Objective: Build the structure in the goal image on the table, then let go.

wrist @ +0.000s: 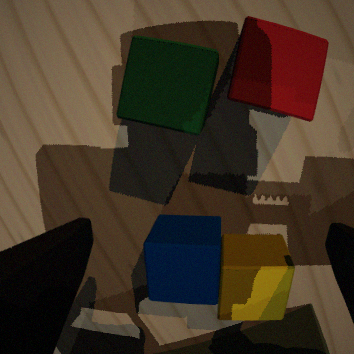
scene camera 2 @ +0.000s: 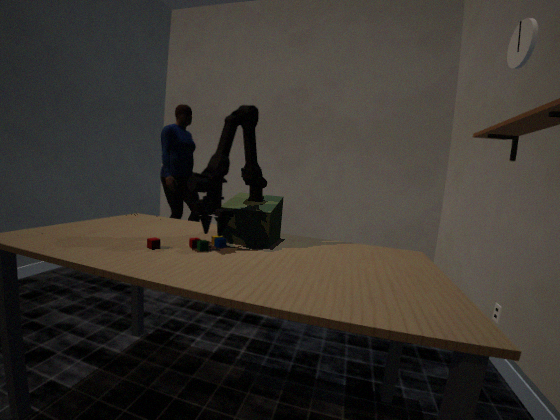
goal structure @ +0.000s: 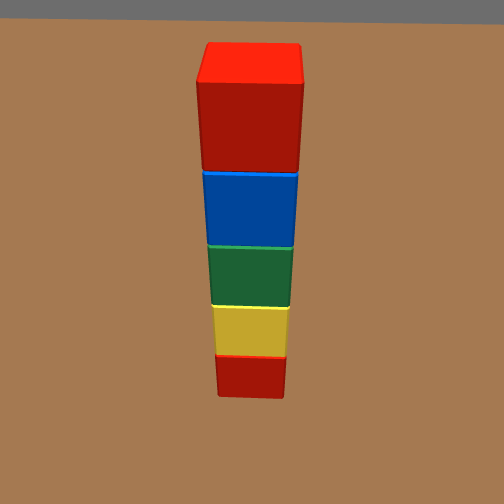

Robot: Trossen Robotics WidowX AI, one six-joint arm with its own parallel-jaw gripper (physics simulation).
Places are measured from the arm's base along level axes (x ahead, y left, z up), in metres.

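Pixels of known places: gripper, fingertip midpoint: [wrist: 214, 234] [scene camera 2: 212, 234]; arm's base at its link origin: [scene camera 2: 256, 198].
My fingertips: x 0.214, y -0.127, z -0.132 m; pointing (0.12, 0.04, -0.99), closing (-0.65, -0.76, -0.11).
Ahead of a thing's pixels: the offset from my fingertips to its middle. Level surfaces: height alone.
A blue cube @(dx -0.014, dy +0.029, dz -0.030 m) [scene camera 2: 220, 243] [wrist: 183, 272] and a yellow cube [scene camera 2: 215, 238] [wrist: 256, 292] sit side by side on the table, touching or nearly so. A green cube @(dx +0.053, dy -0.018, dz -0.030 m) [scene camera 2: 202, 246] [wrist: 167, 85] and a red cube @(dx +0.032, dy -0.055, dz -0.030 m) [scene camera 2: 193, 243] [wrist: 280, 67] sit near them, with a narrow gap between these two in the wrist view. A second red cube @(dx +0.094, dy -0.184, dz -0.030 m) [scene camera 2: 153, 243] stands apart, farther left in the scene view. My gripper [scene camera 2: 213, 232] [wrist: 214, 234] is open and empty, above the table; in the wrist view the blue and yellow cubes show between its fingers.
A green camouflage-patterned box [scene camera 2: 272, 220] stands on the wooden table @(dz -0.047 m) [scene camera 2: 325, 280], right of the cubes and close to the arm. Part of a dark green surface [wrist: 295, 332] shows at the bottom of the wrist view. A person [scene camera 2: 177, 150] stands behind the table.
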